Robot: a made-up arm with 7 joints.
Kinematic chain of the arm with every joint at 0, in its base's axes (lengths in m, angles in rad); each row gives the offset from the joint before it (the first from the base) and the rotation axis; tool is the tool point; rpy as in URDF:
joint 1: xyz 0 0 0.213 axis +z
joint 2: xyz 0 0 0 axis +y
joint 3: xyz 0 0 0.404 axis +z
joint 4: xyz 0.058 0 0 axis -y
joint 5: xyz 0.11 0 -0.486 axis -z
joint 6: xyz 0 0 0 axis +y
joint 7: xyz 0.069 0 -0.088 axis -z
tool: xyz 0 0 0 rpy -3.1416 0 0
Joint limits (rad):
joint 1: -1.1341..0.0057
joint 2: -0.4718..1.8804
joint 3: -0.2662..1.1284
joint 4: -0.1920..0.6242
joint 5: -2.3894..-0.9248
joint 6: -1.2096..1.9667
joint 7: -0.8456..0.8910
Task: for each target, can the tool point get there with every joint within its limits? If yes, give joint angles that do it. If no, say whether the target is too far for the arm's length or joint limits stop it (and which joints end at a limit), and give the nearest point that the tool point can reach.
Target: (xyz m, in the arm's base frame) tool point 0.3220 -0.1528 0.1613
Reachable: yes | joints -0.6078 -0.1069 0.4138 0.3399 -1.4553 1.5334 0.0145
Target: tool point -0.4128 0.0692 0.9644
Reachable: no: joint limits stop it (at a limit: joint 1, joint 2, joint 3, joint 4) | nearest point -0.1425 0.0661 0.3150 | short by 0.703 m
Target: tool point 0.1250 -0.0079 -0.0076
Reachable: yes | joints -0.7268 0.2071 0.5568 -0.0210 -2.1250 0.7645 -0.6903
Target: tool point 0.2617 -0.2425 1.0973
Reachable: no: joint limits stop it (at a limit: joint 2, joint 4, joint 5, joint 6) | nearest point 0.2619 -0.2427 0.5508 | short by 0.546 m
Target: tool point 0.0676 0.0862 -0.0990
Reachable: yes | joints -0.7587 1.0911 0.4880 0.2082 -1.6737 0.9495 -0.2324
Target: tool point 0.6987 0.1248 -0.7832
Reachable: no: too far | nearest point 0.3029 0.0541 -0.2189 | short by 0.693 m
